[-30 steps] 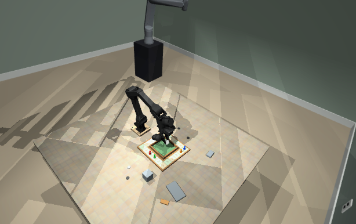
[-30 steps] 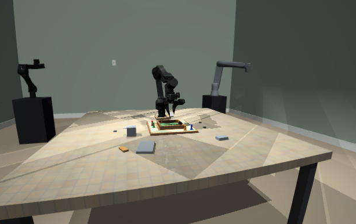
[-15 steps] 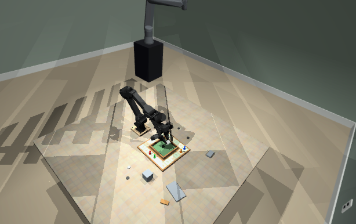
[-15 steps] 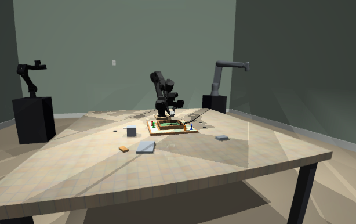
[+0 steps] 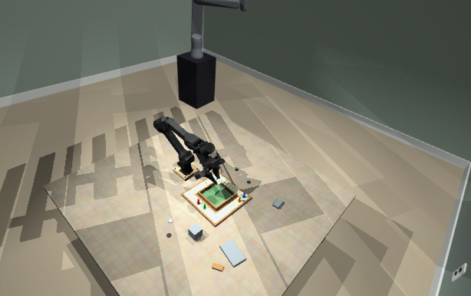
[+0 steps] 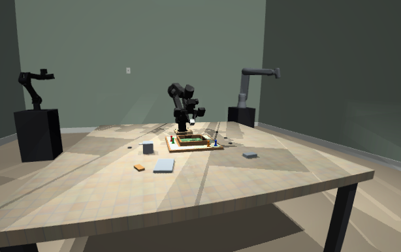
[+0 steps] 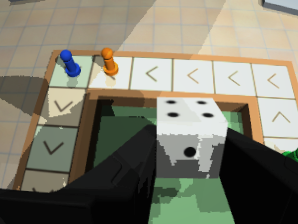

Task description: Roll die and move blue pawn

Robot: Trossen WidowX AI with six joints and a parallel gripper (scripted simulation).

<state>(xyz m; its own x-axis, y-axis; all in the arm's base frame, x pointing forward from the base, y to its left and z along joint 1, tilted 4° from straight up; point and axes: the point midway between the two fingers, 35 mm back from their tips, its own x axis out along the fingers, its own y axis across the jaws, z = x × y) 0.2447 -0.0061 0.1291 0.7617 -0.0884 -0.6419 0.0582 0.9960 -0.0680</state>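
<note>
Now: gripper tip right at the white die. Also, from my gripper tip: red pawn 4 cm behind, 11 cm to the right, 10 cm below; green pawn 1 cm ahead, 11 cm to the right, 10 cm below; green tray 12 cm below.
</note>
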